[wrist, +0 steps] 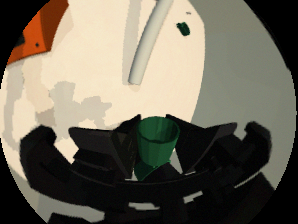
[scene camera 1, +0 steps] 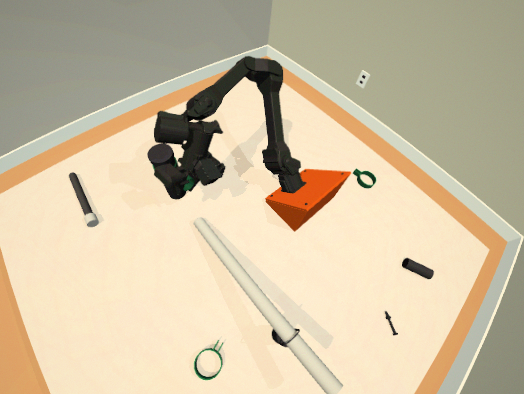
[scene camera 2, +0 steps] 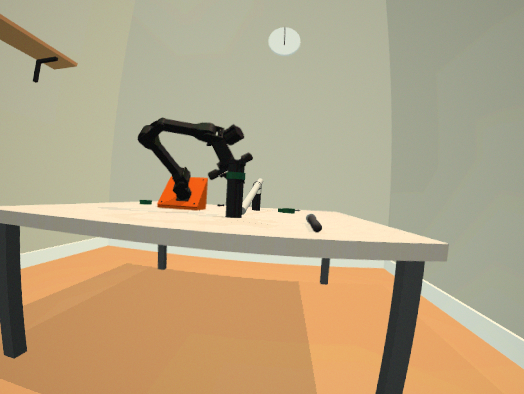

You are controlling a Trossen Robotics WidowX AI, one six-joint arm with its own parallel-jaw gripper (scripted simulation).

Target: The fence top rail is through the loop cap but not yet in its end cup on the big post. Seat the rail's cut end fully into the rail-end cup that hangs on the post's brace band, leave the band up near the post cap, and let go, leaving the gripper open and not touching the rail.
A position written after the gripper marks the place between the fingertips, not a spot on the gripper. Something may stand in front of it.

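Gripper [scene camera 1: 184, 193] visible. Dark post [scene camera 2: 234, 195] visible. Gripper [wrist: 153, 117] visible too.
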